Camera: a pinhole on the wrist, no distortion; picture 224 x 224 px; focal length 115.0 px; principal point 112.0 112.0 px. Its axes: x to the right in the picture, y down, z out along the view. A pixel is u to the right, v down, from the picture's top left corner.
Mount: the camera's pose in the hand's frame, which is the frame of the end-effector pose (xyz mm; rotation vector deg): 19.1 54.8 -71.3 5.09 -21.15 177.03
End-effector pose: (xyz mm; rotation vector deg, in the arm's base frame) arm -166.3 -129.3 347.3 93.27 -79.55 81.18
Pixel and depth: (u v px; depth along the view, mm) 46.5 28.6 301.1
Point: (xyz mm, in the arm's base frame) -274.9 -492.0 436.0
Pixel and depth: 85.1 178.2 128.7
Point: -114.6 -163.2 397.7
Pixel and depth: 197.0 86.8 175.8
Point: -165.7 -216.2 210.3
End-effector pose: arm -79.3 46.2 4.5 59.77 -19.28 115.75
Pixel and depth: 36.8 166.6 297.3
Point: 64.4 171.7 265.3
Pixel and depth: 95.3 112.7 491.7
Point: 156.1 -70.6 335.4
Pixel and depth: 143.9 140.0 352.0
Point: 166.9 -60.7 101.5
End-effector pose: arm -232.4 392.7 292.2 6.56 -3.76 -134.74
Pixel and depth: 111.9 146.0 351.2
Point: -372.6 462.5 523.2
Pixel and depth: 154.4 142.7 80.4
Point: -216.9 386.7 297.4
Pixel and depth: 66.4 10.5 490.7
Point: -211.7 -32.0 797.3
